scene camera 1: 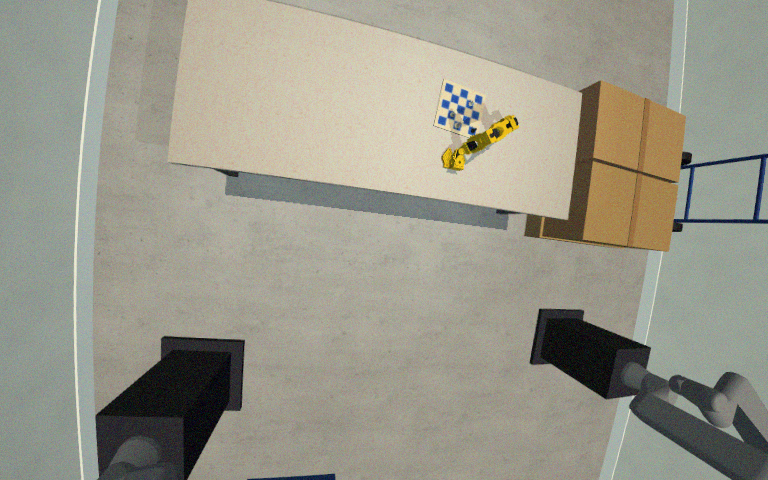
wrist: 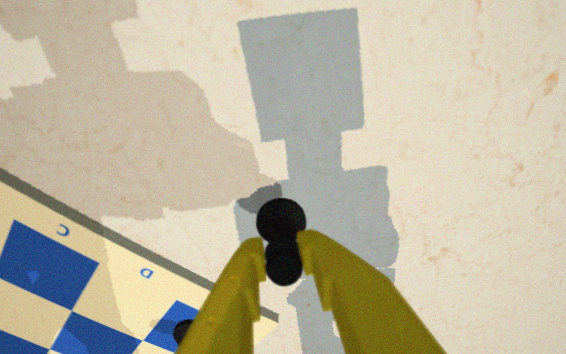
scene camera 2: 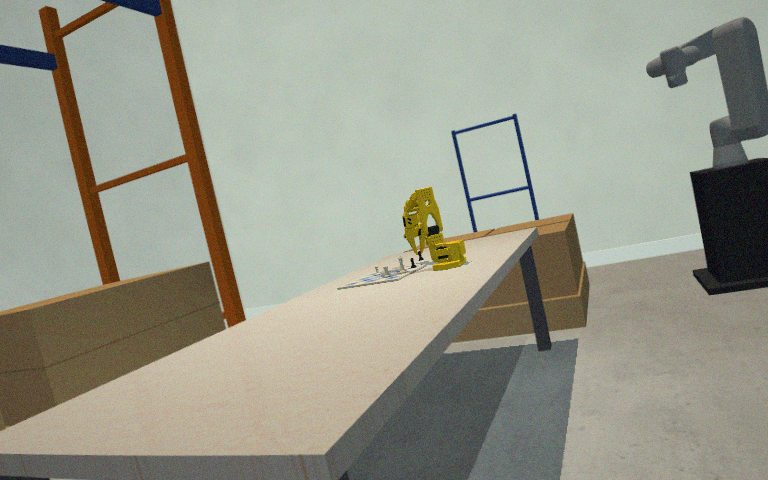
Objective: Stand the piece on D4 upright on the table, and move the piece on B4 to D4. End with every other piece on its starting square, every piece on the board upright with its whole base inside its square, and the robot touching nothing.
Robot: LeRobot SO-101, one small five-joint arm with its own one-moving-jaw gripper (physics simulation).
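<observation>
My gripper is shut on a black piece, which is off the board, beyond the lettered edge. The piece looks about upright; I cannot tell whether its base touches the table. In scene camera 1 the arm hides it. The chequered board lies beside it. Another black piece stands on the blue corner square past the D column, partly behind the left jaw in the wrist view. Pale pieces stand on the board.
The yellow arm reaches past the board's corner from its base. The long table carries both. Cardboard boxes stand past the table's right end. Arm shadows fall across the table around the held piece.
</observation>
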